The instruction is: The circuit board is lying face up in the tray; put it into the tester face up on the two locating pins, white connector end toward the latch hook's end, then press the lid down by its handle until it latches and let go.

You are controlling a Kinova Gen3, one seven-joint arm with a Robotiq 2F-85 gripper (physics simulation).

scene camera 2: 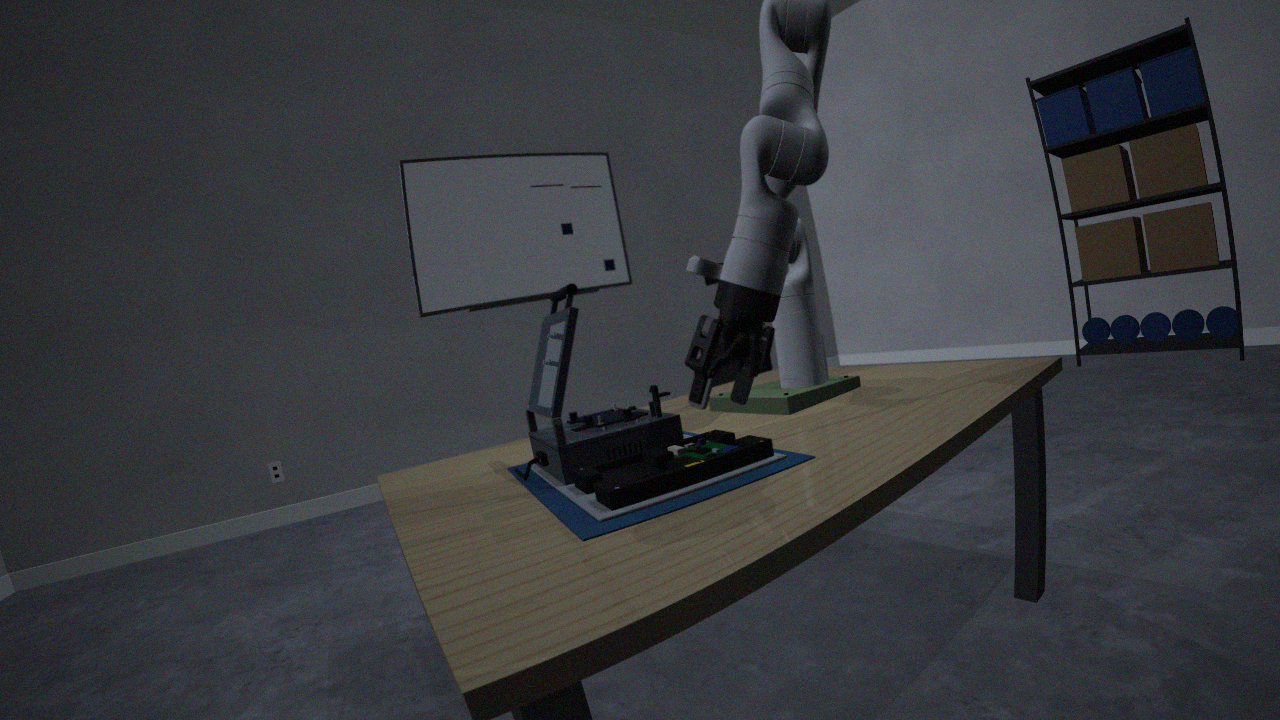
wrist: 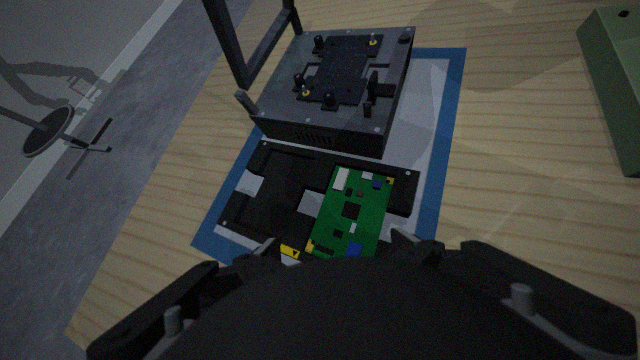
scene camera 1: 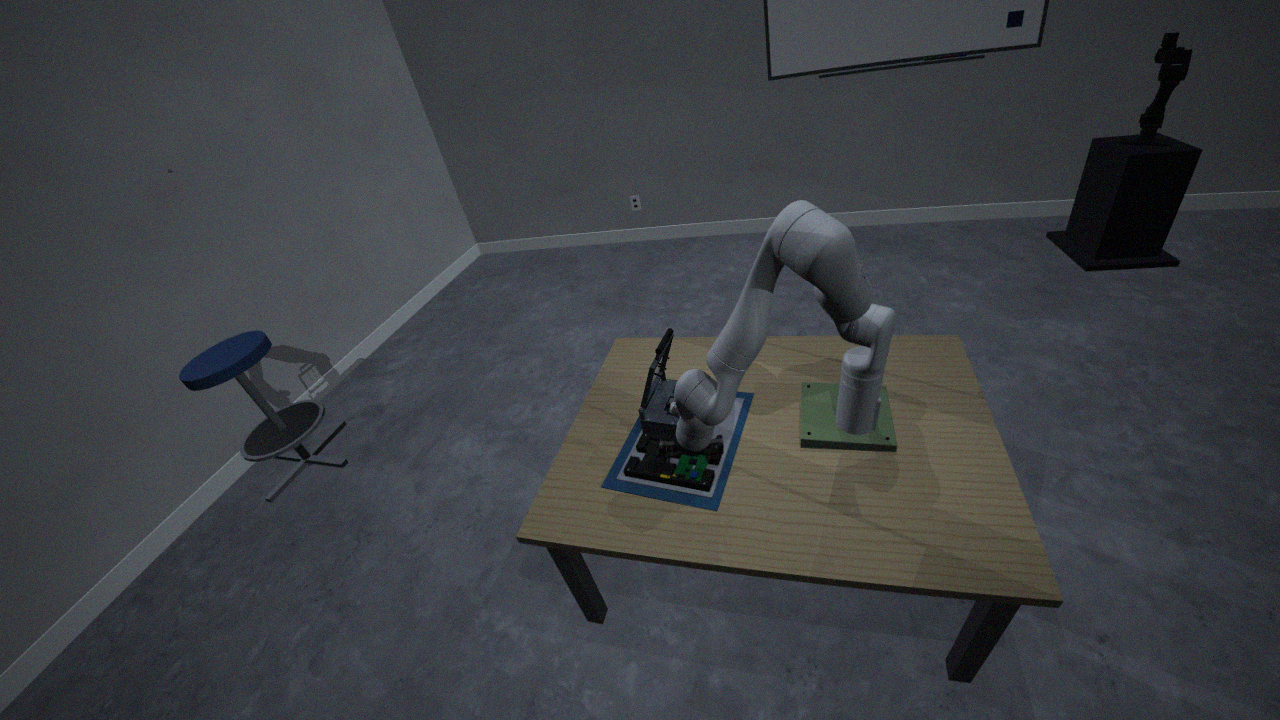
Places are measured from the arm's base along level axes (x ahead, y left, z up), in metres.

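Where they show: gripper, fingertip midpoint: (scene camera 2: 718,404) (wrist: 335,245) (scene camera 1: 687,458); arm's base, link origin: (scene camera 2: 804,384) (scene camera 1: 854,421).
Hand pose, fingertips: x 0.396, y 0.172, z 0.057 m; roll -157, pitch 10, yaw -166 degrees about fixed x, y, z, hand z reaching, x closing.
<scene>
Each offset is from my fingertips to the top centre of the thing. "pt": to the spot under its first point. Level surfaces: height alone.
The green circuit board {dx +0.000, dy -0.039, dz -0.055 m} (scene camera 1: 691,466) (scene camera 2: 706,449) (wrist: 350,210) lies face up in the black tray {pt dx +0.114, dy -0.018, dz -0.065 m} (scene camera 1: 646,469) (scene camera 2: 626,488) (wrist: 272,195), its white connector toward the tester in the wrist view. The tester {pt dx +0.097, dy -0.142, dz -0.045 m} (scene camera 1: 659,428) (scene camera 2: 611,447) (wrist: 280,107) stands behind the tray. Two pins with yellow bases and the latch hook {dx -0.026, dy -0.148, dz +0.024 m} (wrist: 372,87) show on its top. Its lid {dx +0.084, dy -0.229, dz +0.189 m} (scene camera 1: 657,371) (scene camera 2: 552,362) (wrist: 227,45) stands raised. My gripper (scene camera 2: 720,401) (wrist: 335,245) is open and empty, above the board and tray; in scene camera 1 the arm hides it.
A blue-bordered mat {dz -0.081 m} (scene camera 1: 662,494) (scene camera 2: 590,528) (wrist: 442,150) lies under tester and tray on the wooden table {dz -0.083 m} (scene camera 1: 805,537) (scene camera 2: 554,608) (wrist: 500,200). The arm's green base plate (scene camera 1: 819,420) (scene camera 2: 760,400) (wrist: 610,75) is to the right. A blue stool (scene camera 1: 225,360) stands on the floor at the left.
</scene>
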